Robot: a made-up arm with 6 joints.
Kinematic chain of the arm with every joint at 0, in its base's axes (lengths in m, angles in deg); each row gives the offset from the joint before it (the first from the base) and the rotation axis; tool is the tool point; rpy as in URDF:
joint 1: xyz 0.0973 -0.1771 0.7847 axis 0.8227 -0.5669 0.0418
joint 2: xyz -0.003 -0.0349 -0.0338 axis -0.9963 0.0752 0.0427
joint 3: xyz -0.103 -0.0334 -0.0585 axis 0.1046 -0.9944 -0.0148
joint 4: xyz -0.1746 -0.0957 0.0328 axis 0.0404 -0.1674 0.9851
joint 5: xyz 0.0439 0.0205 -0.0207 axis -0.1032 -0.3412 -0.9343
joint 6: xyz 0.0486 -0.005 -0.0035 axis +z
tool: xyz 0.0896 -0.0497 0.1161 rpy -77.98 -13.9 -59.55
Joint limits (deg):
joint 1: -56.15..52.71
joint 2: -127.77..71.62
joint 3: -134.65..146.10
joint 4: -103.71..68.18
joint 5: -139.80..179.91
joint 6: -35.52..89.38
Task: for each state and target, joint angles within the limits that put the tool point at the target. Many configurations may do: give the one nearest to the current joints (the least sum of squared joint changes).
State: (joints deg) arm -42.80 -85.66 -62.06 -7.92 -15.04 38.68
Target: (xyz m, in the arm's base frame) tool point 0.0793 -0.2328 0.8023
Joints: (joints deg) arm -49.30 -84.42 -57.78 15.24 -11.77 47.18
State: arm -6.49 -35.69 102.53 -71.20 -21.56 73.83
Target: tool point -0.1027 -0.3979 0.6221
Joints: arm -18.93 -35.48 99.81 -69.07 -18.17 74.62
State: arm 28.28 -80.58 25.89 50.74 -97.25 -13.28
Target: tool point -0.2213 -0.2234 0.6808
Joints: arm 35.34 -91.42 -13.41 57.66 -93.96 -8.89
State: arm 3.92 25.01 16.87 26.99 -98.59 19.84
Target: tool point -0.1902 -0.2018 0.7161
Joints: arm -15.15 39.78 26.31 18.83 -97.91 18.15
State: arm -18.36 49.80 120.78 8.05 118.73 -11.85
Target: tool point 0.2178 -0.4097 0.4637
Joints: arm 28.71 43.40 135.68 35.83 133.12 -12.77
